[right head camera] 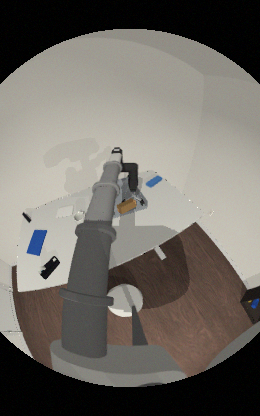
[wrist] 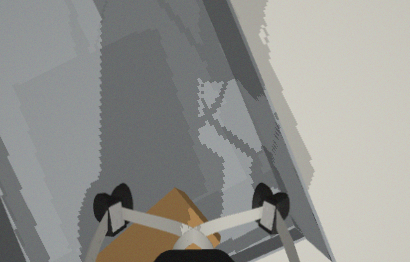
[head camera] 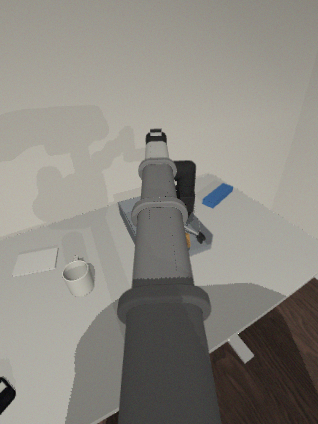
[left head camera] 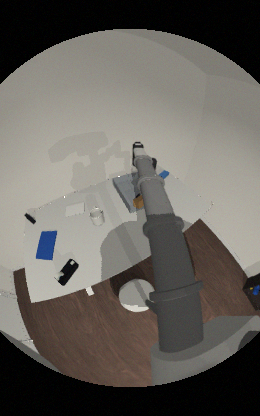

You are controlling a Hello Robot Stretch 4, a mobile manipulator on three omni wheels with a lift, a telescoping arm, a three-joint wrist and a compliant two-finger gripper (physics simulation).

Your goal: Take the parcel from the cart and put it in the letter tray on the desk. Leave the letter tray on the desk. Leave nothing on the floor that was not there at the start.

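Pixels of known places: gripper, between the fingertips: (right head camera: 132, 204) (wrist: 193, 199); robot's base, origin of its link: (right head camera: 124, 299) (left head camera: 136, 294).
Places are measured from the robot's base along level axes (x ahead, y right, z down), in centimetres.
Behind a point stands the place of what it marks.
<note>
The orange-brown parcel (head camera: 188, 241) @(x 66.4, y 10.4, z -96.3 cm) (left head camera: 138, 202) @(x 59.7, y 1.3, z -99.1 cm) (right head camera: 127, 206) @(x 62.4, y 5.3, z -97.6 cm) (wrist: 140, 240) @(x 67.7, y 4.9, z -98.2 cm) lies askew at the near end of the grey letter tray (head camera: 127, 218) @(x 86.4, y -14.1, z -92.5 cm) (left head camera: 122, 192) @(x 77.8, y -9.2, z -92.5 cm) (right head camera: 144, 206) @(x 65.8, y 17.5, z -94.0 cm) (wrist: 295, 200) @(x 70.0, y 17.3, z -96.2 cm). Whether its near end rests on the tray's rim I cannot tell. The tray stands on the white desk (head camera: 40, 320) @(x 39.9, y -35.9, z -92.3 cm) (left head camera: 110, 235) @(x 40.3, y -17.1, z -92.2 cm) (right head camera: 170, 210) @(x 63.2, y 37.3, z -92.2 cm). My gripper (right head camera: 132, 200) @(x 69.4, y 8.8, z -92.8 cm) (wrist: 193, 199) @(x 69.4, y 8.8, z -92.8 cm) is open over the tray, its fingertips wide apart and clear of the parcel's sides. The arm hides part of the tray in the head view. The cart cannot be made out.
A blue block (head camera: 218, 195) @(x 98.1, y 29.5, z -95.2 cm) (right head camera: 154, 181) @(x 97.3, y 30.0, z -95.1 cm) lies right of the tray. A mug (head camera: 78, 278) @(x 54.2, y -27.8, z -93.1 cm) (left head camera: 96, 216) @(x 54.2, y -27.1, z -93.2 cm) and a white pad (head camera: 35, 261) @(x 62.0, y -46.2, z -93.2 cm) are to the left. A blue folder (left head camera: 46, 245) @(x 31.1, y -60.9, z -93.1 cm) and a black object (left head camera: 67, 271) @(x 16.4, y -39.7, z -95.4 cm) lie further left. A dark box (left head camera: 252, 290) @(x -70.9, y 205.0, z -9.4 cm) stands at the right edge.
</note>
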